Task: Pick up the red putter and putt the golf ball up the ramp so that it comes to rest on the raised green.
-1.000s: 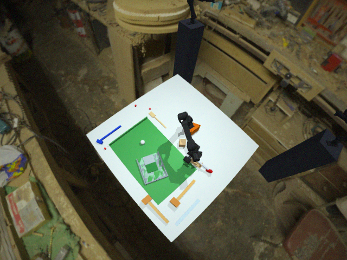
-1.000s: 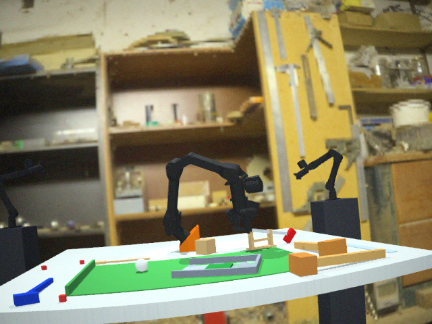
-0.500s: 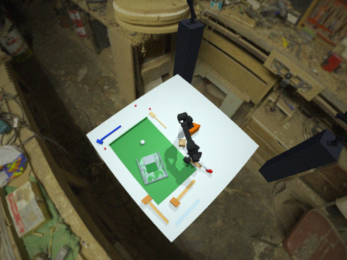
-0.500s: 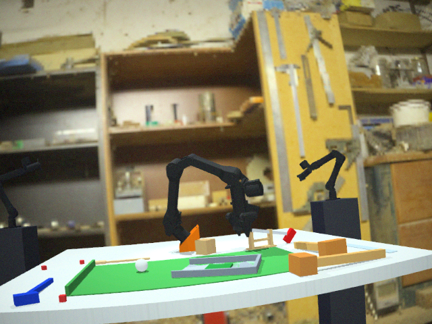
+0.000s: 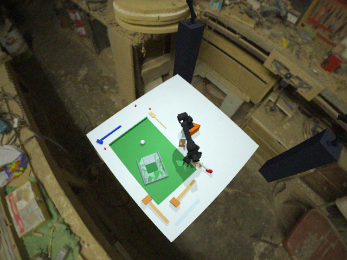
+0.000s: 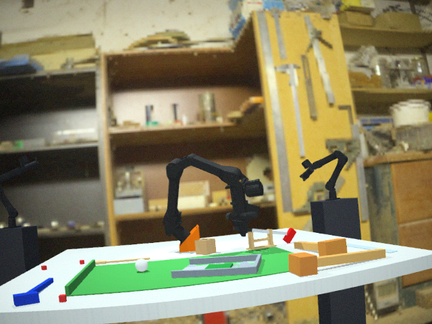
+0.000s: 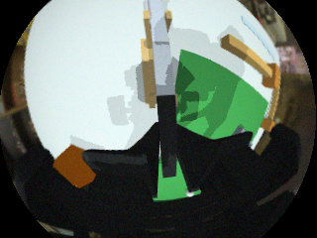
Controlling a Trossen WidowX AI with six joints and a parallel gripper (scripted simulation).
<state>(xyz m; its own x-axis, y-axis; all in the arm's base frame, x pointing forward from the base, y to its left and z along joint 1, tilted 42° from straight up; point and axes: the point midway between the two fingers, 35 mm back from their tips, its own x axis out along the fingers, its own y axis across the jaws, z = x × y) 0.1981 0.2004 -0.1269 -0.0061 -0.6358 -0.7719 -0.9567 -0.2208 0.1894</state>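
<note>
Now: gripper tip 20 mm past the wooden rack, 70 mm to the right of it and 20 mm above it. From my gripper tip the other things lie so: white golf ball (270 mm ahead, 390 mm to the right, 30 mm below); red putter (40 mm behind, 100 mm to the left); tan block (40 mm behind, 160 mm to the right, 30 mm below).
</note>
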